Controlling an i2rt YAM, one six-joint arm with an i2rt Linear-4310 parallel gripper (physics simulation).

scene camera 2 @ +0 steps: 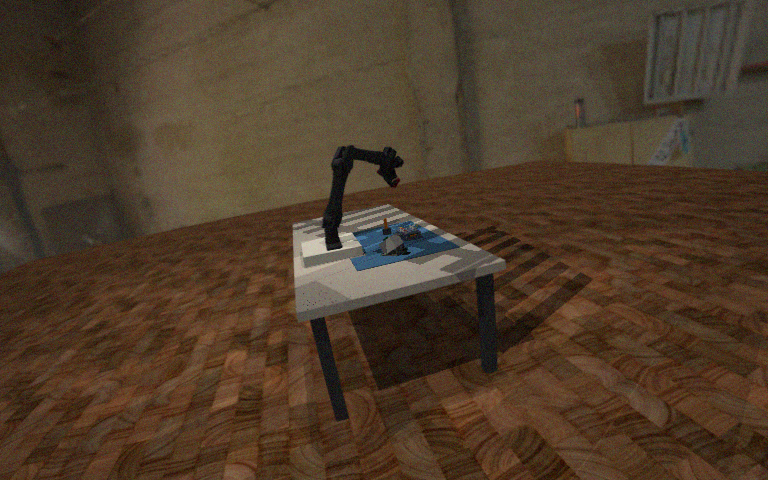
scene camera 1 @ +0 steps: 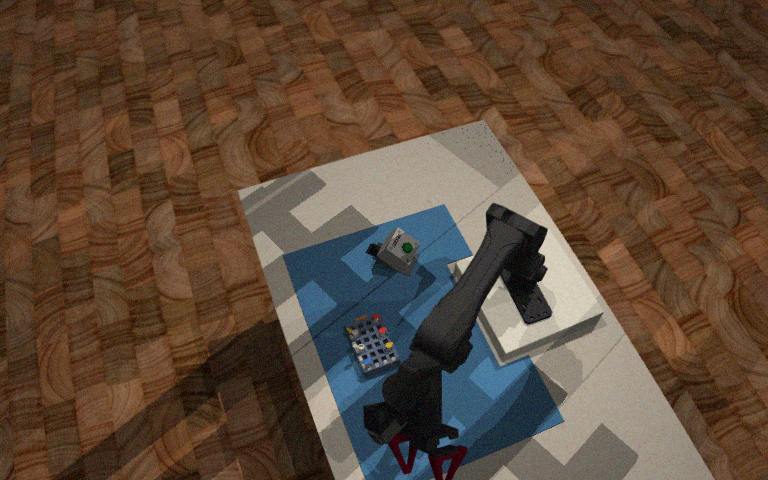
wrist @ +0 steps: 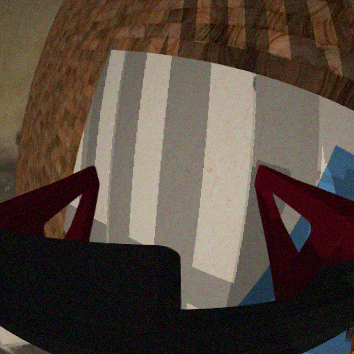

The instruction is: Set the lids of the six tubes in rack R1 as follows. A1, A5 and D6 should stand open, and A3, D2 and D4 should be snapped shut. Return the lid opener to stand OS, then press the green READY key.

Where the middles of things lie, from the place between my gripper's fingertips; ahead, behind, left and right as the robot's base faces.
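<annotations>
I see the grey box with green button [scene camera 1: 398,252], and my gripper is well to the left of it, a good way above it and some way past it.
</annotations>
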